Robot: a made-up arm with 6 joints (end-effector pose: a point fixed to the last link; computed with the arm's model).
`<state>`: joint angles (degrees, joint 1 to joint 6).
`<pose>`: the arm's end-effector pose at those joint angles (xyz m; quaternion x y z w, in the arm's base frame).
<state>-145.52 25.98 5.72 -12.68 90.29 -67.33</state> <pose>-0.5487 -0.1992 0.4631 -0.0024 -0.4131 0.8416 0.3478</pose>
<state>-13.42 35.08 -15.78 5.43 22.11 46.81</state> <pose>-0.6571 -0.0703 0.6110 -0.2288 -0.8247 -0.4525 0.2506</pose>
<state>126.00 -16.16 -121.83 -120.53 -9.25 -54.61</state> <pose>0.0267 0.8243 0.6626 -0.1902 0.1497 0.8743 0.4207</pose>
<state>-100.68 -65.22 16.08 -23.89 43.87 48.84</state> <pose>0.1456 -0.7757 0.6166 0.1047 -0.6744 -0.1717 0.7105</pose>
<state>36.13 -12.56 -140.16 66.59 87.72 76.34</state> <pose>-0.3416 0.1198 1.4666 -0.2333 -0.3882 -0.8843 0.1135</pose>
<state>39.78 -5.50 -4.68 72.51 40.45 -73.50</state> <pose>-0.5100 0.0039 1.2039 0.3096 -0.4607 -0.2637 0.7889</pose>
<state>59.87 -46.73 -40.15 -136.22 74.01 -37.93</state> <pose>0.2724 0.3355 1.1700 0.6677 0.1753 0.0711 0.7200</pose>
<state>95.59 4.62 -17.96 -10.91 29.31 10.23</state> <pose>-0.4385 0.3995 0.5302 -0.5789 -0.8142 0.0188 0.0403</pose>
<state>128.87 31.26 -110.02 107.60 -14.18 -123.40</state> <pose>-0.4545 0.3098 0.7102 0.0174 -0.0848 0.0818 0.9929</pose>
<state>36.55 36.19 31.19 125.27 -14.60 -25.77</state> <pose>-0.5661 -0.0885 0.8370 -0.2886 -0.1864 0.6581 0.6700</pose>
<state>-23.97 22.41 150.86 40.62 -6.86 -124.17</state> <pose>-0.6171 -0.4132 0.7500 -0.4417 -0.4723 -0.4201 0.6366</pose>
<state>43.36 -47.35 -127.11 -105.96 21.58 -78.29</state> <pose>0.1841 0.0888 1.7272 0.3199 -0.2711 0.6602 0.6231</pose>
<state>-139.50 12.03 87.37 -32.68 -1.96 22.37</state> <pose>-0.5177 0.0129 0.2604 0.1160 -0.5573 -0.5369 0.6227</pose>
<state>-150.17 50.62 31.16 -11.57 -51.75 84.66</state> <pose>-0.7133 0.0409 0.6509 0.3198 -0.6918 -0.4249 0.4884</pose>
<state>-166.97 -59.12 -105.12 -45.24 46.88 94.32</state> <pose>0.8091 -0.2718 0.2039 0.6295 -0.0296 0.4708 0.6174</pose>
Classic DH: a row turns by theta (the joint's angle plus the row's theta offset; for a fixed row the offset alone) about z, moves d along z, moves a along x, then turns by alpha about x. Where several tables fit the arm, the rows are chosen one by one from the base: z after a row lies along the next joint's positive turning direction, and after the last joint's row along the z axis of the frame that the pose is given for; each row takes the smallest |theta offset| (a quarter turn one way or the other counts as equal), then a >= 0, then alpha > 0; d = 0 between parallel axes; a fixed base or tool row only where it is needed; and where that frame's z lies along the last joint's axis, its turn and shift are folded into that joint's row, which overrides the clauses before.
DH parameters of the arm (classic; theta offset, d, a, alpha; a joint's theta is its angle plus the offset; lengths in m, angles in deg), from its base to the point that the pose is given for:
base (fixed): 86.68 0.7293 -0.1281 -107.85
joint 1: 74.75 -0.0944 -0.0141 -96.87
joint 2: -18.35 0.2503 -0.3826 105.6
joint 3: -83.71 0.6311 0.1625 69.18
joint 4: -88.14 -0.027 -0.0766 127.68
joint 5: 70.61 0.0581 -0.0044 -97.2
joint 6: 42.01 0.0193 0.0334 -33.26
tool (fixed): -17.65 0.1154 0 0

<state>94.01 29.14 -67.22 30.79 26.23 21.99</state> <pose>-0.6478 0.1988 0.5580 -0.1230 -0.9670 0.0851 0.2063</pose>
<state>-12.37 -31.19 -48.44 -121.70 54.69 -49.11</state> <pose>0.0087 -0.3532 1.4694 0.7408 0.0736 0.6482 0.1602</pose>
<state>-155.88 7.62 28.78 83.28 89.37 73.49</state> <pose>-0.3316 -0.0129 0.2892 0.2615 -0.3383 -0.8941 0.1333</pose>
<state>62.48 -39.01 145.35 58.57 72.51 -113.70</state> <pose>-0.0109 0.4230 1.4012 -0.6279 0.0117 -0.0757 0.7745</pose>
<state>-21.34 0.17 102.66 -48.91 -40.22 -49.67</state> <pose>-0.6135 -0.4747 0.7985 -0.3496 -0.6450 -0.3679 0.5713</pose>
